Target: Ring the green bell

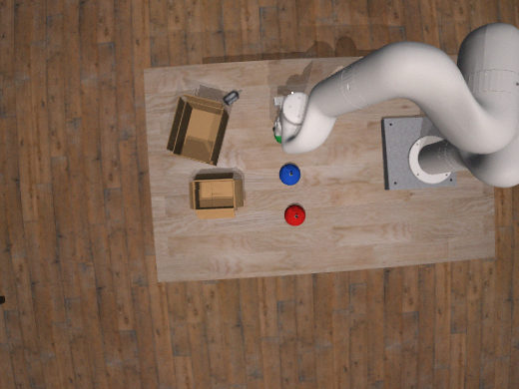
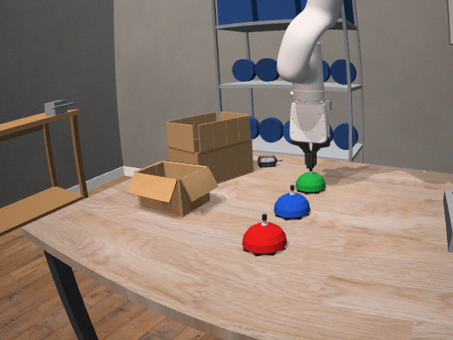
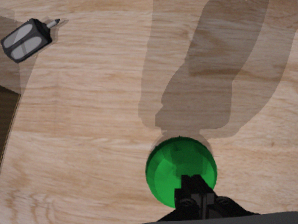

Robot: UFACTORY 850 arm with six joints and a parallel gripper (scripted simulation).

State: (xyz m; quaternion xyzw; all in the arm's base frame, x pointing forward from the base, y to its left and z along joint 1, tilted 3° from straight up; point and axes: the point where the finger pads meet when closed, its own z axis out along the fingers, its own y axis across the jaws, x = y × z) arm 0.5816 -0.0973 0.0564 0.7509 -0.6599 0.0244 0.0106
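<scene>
The green bell is 4 cm below my hand. Also, from my hand: red bell (32 cm to the left, 4 cm below, 4 cm behind); then blue bell (16 cm to the left, 4 cm below, 2 cm behind); then small dark device (20 cm ahead, 14 cm to the right, 6 cm below).
</scene>
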